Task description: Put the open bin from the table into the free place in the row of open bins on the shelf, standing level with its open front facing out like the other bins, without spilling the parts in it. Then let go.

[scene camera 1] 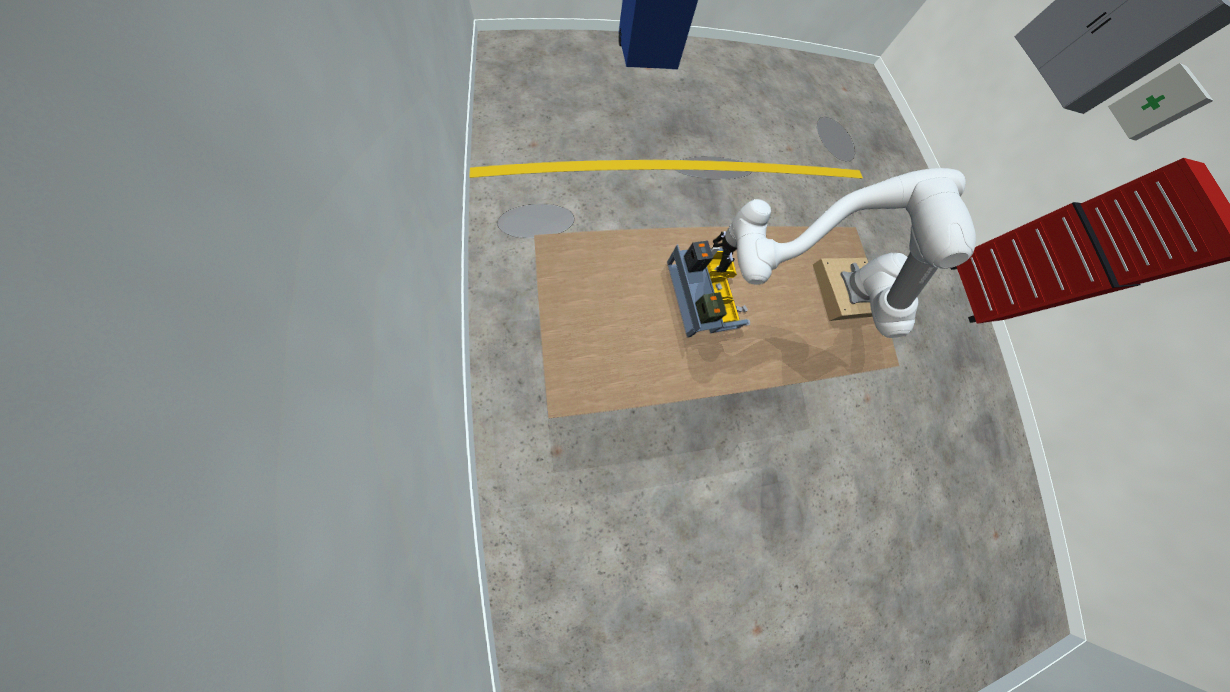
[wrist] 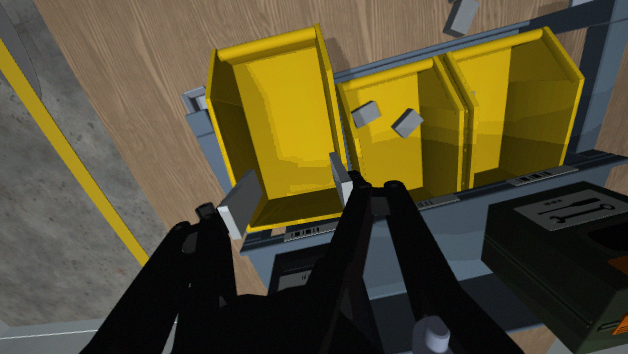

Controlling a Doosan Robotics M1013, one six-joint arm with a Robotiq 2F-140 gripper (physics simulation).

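Seen in the pictures: gripper, between the fingertips: (scene camera 1: 712,264) (wrist: 294,173); arm's base, origin of its link: (scene camera 1: 858,287).
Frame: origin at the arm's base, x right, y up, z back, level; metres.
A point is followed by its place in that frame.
The yellow open bin (scene camera 1: 719,269) (wrist: 292,110) {x 0.131, y -0.056, z -0.750 m} is between the fingers of my gripper (scene camera 1: 721,255) {x 0.137, y -0.009, z -0.810 m} (wrist: 294,173) {x 0.137, y -0.009, z -0.810 m}, which is shut on it near its rear. It hangs over the left end of the shelf (scene camera 1: 679,288) {x 0.047, y -0.075, z -0.963 m} (wrist: 445,245) {x -0.015, y 0.021, z -0.908 m}, beside a row bin (wrist: 390,145) {x 0.012, y -0.072, z -0.815 m}, and looks a little higher than it. Another row bin (wrist: 530,105) {x -0.138, y -0.040, z -0.783 m} stands further right. The held bin's front lip faces the same way as theirs. No parts show inside the visible floor of the held bin. Its underside and contact with the shelf are hidden.
Dark toolboxes (scene camera 1: 698,255) {x 0.101, y 0.141, z -0.942 m} (scene camera 1: 711,307) {x -0.117, y 0.116, z -0.914 m} stand behind the bins; one toolbox (wrist: 560,260) {x -0.052, y 0.087, z -0.868 m} is large at the wrist view's right. Grey blocks (wrist: 366,114) {x 0.046, y -0.057, z -0.768 m} (wrist: 407,123) {x -0.003, y -0.057, z -0.786 m} lie in the middle bin. A loose grey block (wrist: 462,17) {x -0.064, y -0.066, z -0.685 m} lies on the wooden table (scene camera 1: 602,344) {x -0.194, y -0.081, z -1.343 m} before the shelf.
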